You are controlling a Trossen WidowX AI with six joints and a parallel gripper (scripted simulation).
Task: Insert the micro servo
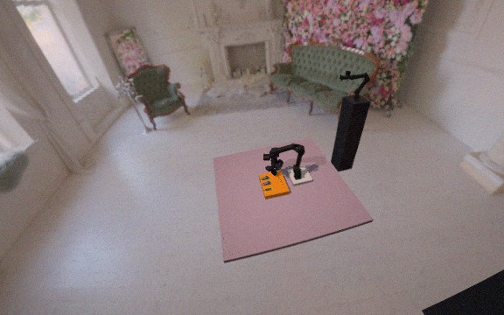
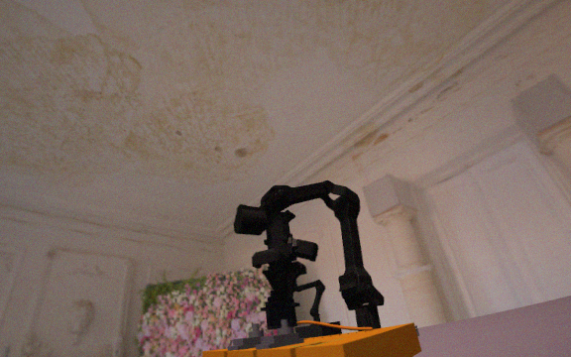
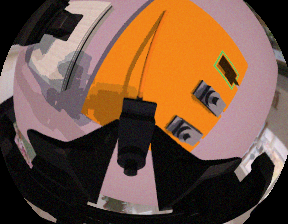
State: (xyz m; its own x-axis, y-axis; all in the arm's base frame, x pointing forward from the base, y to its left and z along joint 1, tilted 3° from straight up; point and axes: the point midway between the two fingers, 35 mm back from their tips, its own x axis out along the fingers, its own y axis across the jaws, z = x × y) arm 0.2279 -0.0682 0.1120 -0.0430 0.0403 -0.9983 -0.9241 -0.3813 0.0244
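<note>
My gripper tip is 100 mm above the orange deck and 80 mm to the right of it.
</note>
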